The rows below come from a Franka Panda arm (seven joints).
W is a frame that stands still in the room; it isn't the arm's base.
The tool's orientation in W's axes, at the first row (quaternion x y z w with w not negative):
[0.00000 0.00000 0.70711 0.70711]
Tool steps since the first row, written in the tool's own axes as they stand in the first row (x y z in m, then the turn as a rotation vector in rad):
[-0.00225 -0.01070 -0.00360 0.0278 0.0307 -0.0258]
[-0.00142 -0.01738 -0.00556 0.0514 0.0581 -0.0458]
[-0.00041 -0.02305 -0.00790 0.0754 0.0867 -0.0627]
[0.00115 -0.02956 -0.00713 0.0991 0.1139 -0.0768]
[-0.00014 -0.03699 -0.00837 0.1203 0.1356 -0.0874]
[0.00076 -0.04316 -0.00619 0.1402 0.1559 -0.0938]
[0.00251 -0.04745 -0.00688 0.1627 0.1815 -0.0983]
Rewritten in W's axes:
[0.01070 -0.00225 -0.00360 -0.0307 0.0278 -0.0258]
[0.01738 -0.00142 -0.00556 -0.0581 0.0514 -0.0458]
[0.02305 -0.00041 -0.00790 -0.0867 0.0754 -0.0627]
[0.02956 0.00115 -0.00713 -0.1139 0.0991 -0.0768]
[0.03699 -0.00014 -0.00837 -0.1356 0.1203 -0.0874]
[0.04316 0.00076 -0.00619 -0.1559 0.1402 -0.0938]
[0.04745 0.00251 -0.00688 -0.1815 0.1627 -0.0983]

